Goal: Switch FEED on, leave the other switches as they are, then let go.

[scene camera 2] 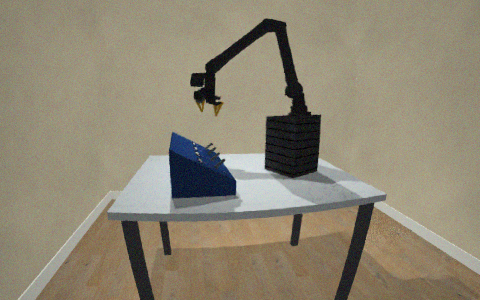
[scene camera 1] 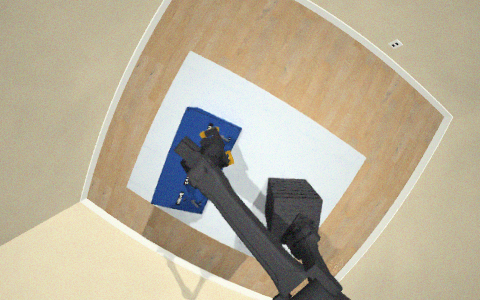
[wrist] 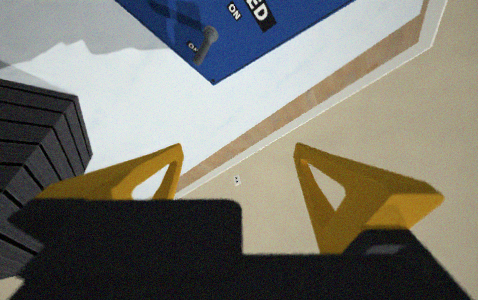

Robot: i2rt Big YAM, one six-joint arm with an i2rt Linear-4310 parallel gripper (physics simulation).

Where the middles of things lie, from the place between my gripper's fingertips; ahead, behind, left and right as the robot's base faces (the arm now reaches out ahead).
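Labels:
There's the blue sloped switch box (scene camera 1: 173, 191), and it's 21 cm to the left of my hand, 7 cm ahead of it, and 20 cm below it.

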